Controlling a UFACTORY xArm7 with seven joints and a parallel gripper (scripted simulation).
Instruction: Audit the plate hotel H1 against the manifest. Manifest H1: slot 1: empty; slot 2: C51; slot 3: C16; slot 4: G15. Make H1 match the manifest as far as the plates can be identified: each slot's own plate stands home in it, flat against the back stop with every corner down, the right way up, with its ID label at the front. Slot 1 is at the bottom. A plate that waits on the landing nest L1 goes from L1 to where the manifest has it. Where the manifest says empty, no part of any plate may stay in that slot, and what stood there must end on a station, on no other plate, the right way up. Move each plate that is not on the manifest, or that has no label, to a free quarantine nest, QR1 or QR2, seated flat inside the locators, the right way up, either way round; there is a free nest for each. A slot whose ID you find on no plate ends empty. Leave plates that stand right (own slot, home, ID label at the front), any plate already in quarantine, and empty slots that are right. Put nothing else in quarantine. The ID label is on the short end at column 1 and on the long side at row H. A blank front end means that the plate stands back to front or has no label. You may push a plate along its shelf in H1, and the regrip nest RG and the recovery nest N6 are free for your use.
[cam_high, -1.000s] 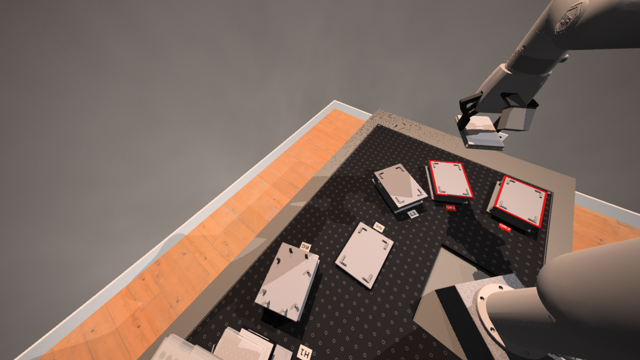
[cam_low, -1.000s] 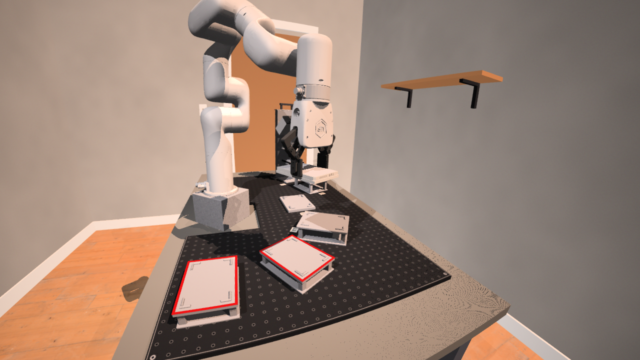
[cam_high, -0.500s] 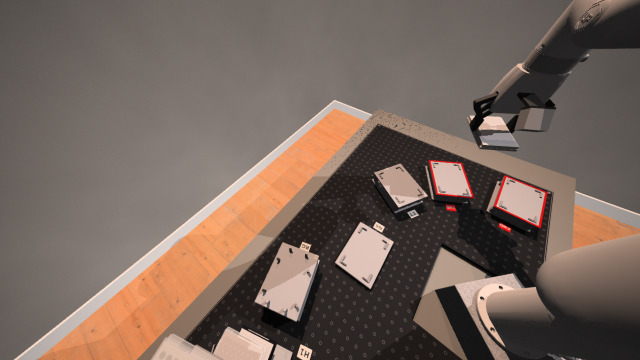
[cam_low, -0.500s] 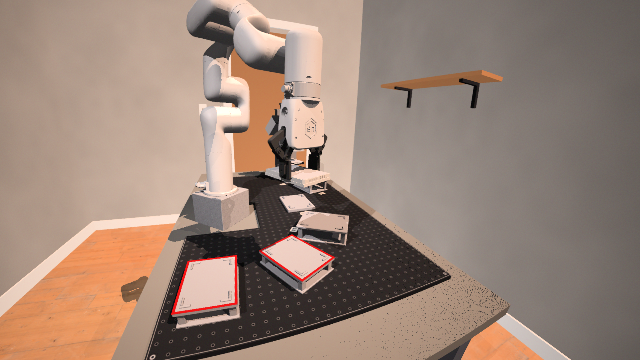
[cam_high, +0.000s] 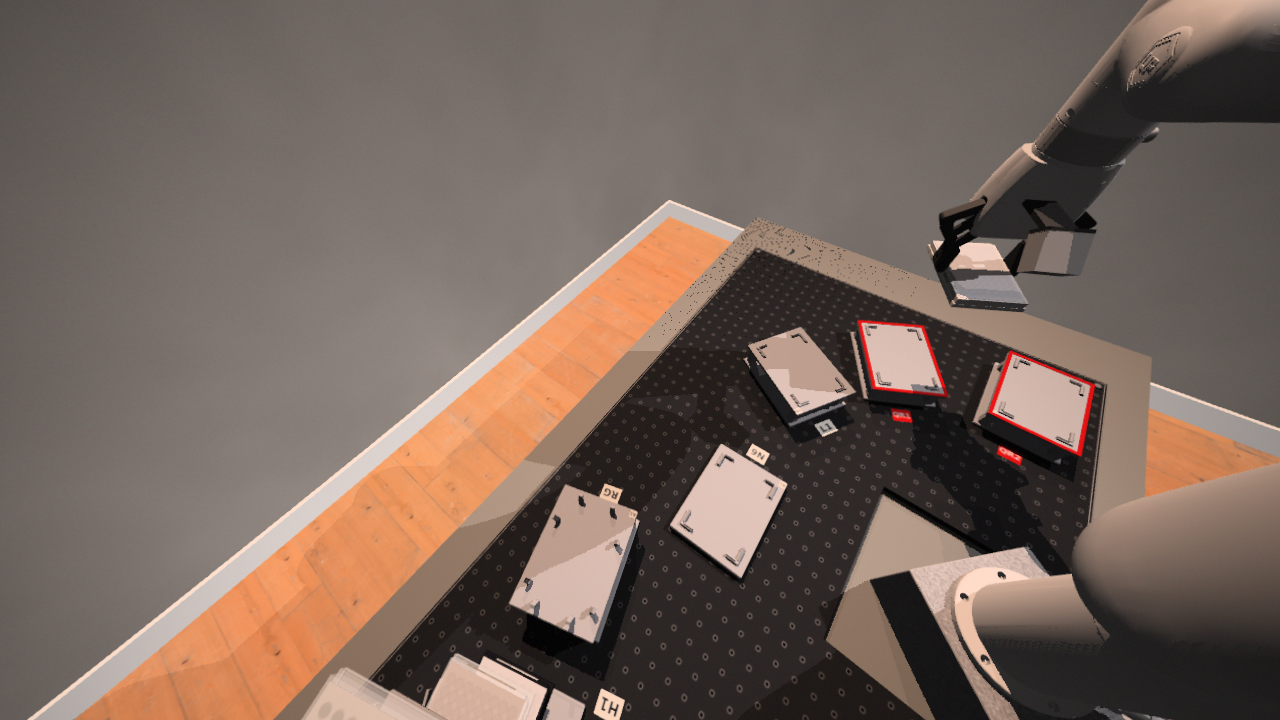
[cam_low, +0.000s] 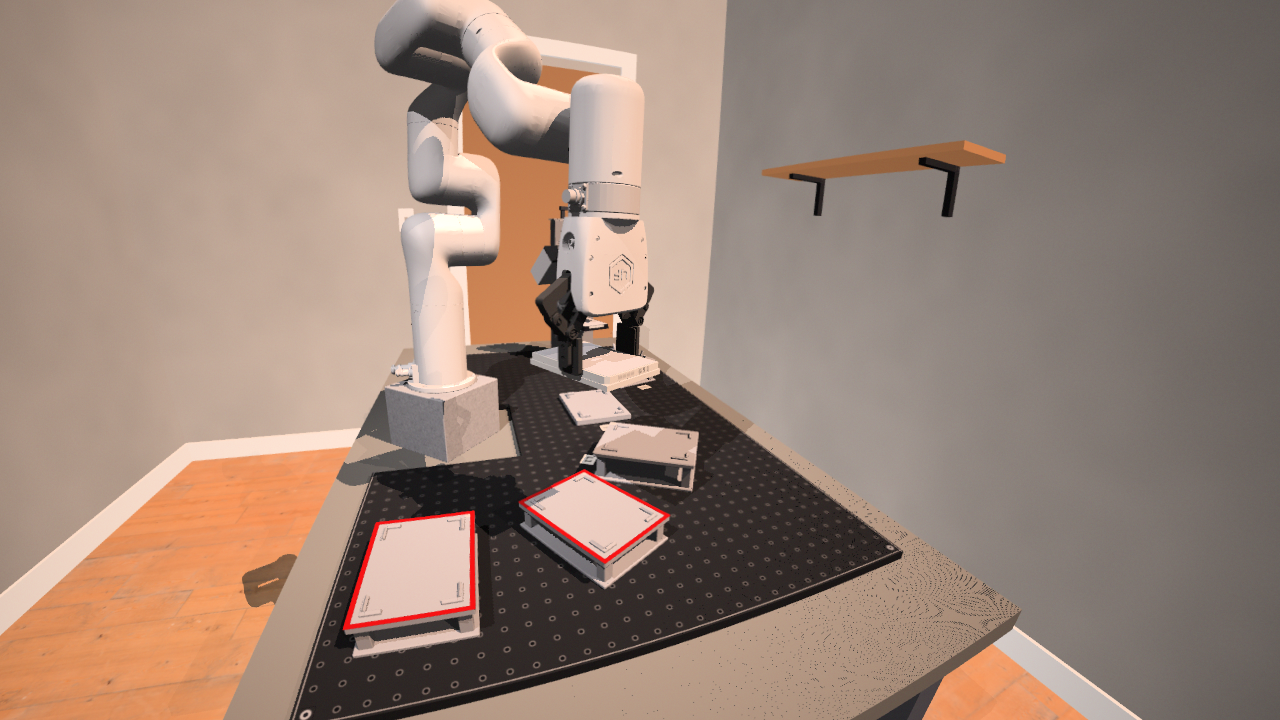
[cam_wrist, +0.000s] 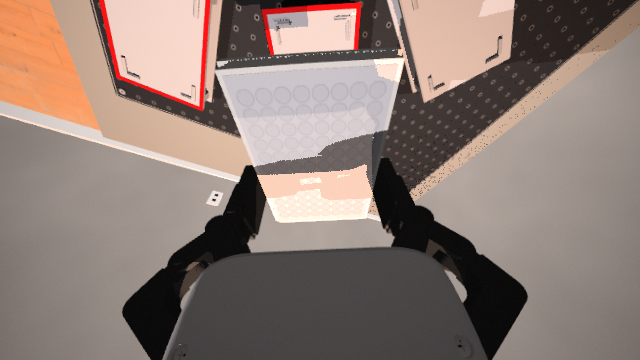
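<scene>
Right now my hand is 22 cm above the quarantine nest QR1 and 1 cm to the right of it. Also, from my hand: quarantine nest QR2: 22 cm below, 22 cm behind, 3 cm to the right; then landing nest L1: 21 cm below, 15 cm to the left, 13 cm ahead; then white well plate: 1 cm to the left, 1 cm below, 1 cm behind.
</scene>
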